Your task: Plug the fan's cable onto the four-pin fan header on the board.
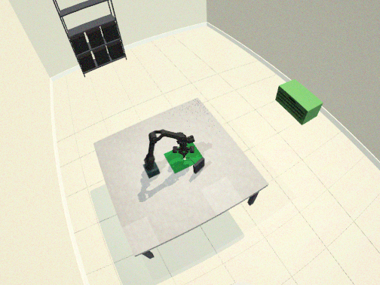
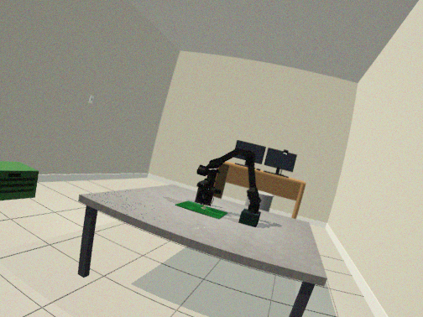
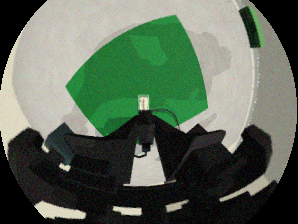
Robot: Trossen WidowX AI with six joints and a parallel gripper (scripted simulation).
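Right now my gripper tip is 6 cm above the white header. Round my gripper tip: black fan (16 cm to the right, 3 cm ahead); green circuit board (8 cm below, 2 cm to the left, 1 cm ahead); black plug (1 cm to the right, 1 cm behind, 1 cm above).
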